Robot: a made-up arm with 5 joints.
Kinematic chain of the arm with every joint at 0, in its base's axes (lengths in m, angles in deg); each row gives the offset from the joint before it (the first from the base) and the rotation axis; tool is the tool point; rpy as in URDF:
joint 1: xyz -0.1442 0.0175 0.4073 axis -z
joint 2: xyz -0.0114 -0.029 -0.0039 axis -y
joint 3: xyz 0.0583 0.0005 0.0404 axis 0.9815 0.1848 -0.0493
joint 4: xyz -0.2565 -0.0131 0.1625 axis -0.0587 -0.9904 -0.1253
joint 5: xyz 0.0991 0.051 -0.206 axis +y
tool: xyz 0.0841 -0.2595 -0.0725 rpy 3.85 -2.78 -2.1
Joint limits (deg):
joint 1: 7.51..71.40
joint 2: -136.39..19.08
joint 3: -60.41..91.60
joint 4: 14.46..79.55
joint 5: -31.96..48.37
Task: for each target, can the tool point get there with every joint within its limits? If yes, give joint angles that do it. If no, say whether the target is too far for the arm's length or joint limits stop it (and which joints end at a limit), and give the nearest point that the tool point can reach.
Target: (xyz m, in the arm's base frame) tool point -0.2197 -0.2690 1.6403
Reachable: no: too far | nearest point -0.1809 -0.1028 0.8433 | short by 0.815 m
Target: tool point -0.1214 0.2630 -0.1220
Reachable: no: joint limits stop it (at a limit: joint 1, joint 4, joint 5) | nearest point -0.1537 0.1079 0.2136 | short by 0.371 m
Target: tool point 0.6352 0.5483 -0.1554
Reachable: no: too far | nearest point 0.1893 0.0701 0.1414 | short by 0.718 m
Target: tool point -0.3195 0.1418 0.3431
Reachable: yes | joints 64.89 -77.95 64.78 22.68 5.43
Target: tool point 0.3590 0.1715 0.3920
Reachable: no: joint limits stop it (at a limit: joint 1, joint 3, joint 4, joint 5) | nearest point 0.2787 0.0583 0.3935 | short by 0.139 m
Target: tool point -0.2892 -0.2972 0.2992
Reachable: yes | joints 18.22 -114.82 35.43 64.09 16.98
